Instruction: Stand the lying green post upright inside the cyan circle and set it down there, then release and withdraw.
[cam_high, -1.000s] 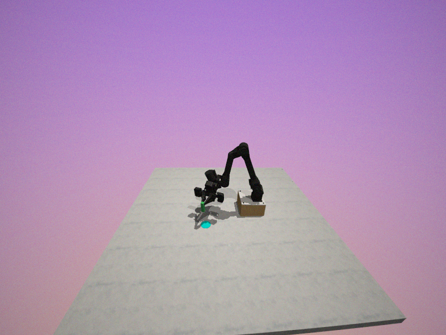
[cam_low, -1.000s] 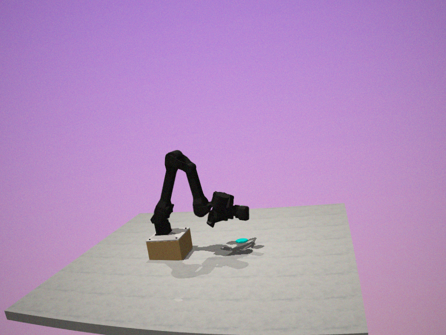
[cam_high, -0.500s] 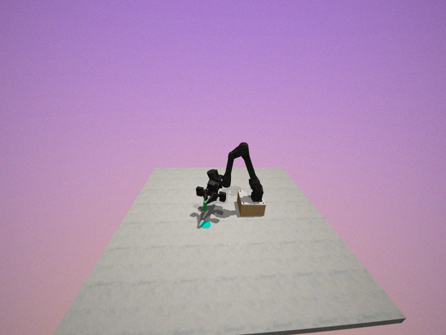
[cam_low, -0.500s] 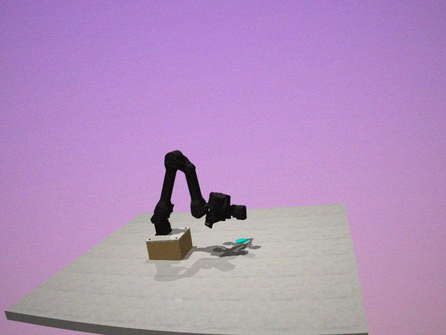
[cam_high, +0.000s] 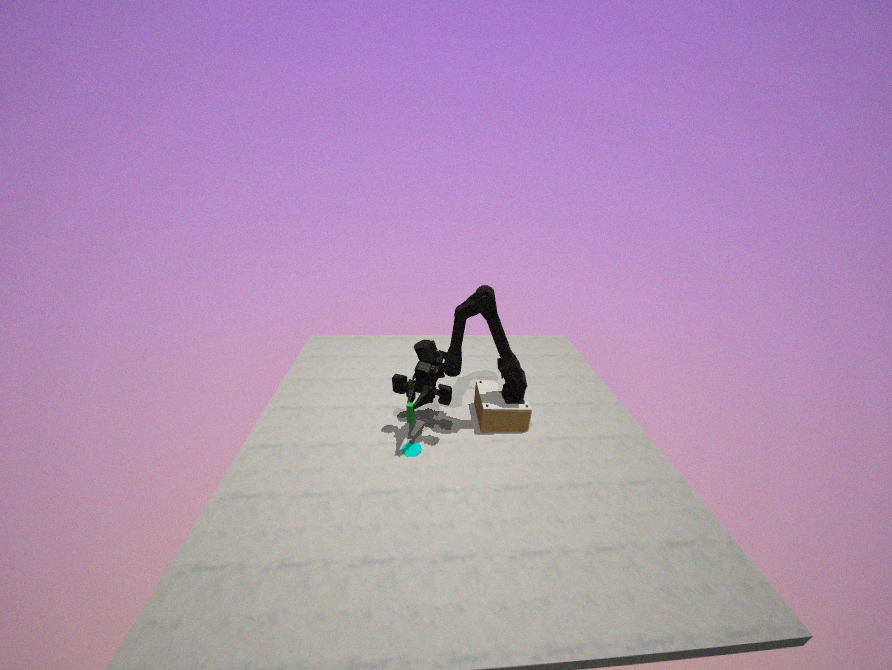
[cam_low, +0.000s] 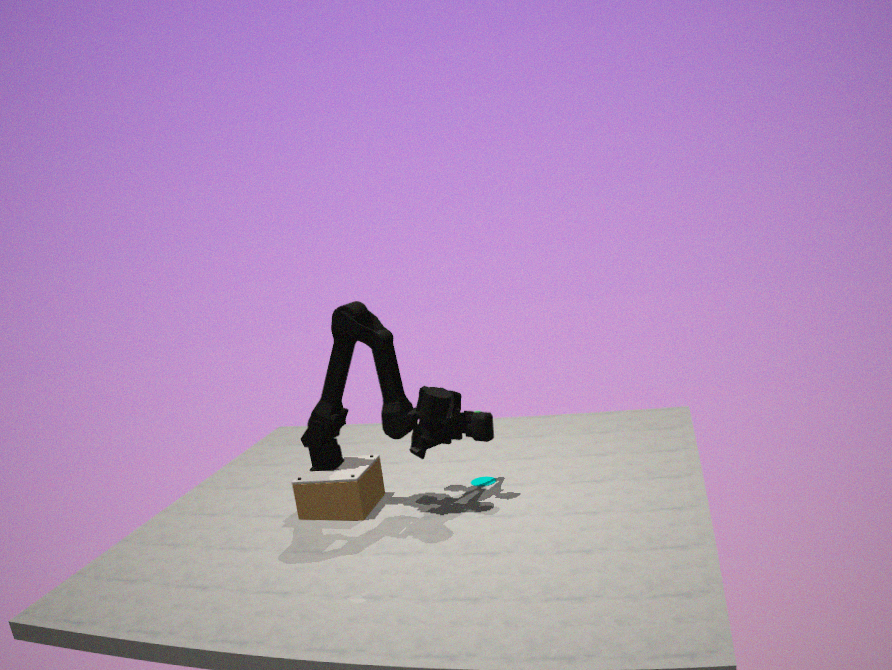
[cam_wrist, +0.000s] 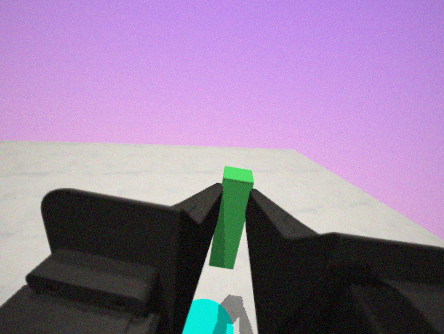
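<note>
Now: gripper tip 160 mm above the cyan circle. From my gripper tip the other things lie so: green post: 20 mm below.
</note>
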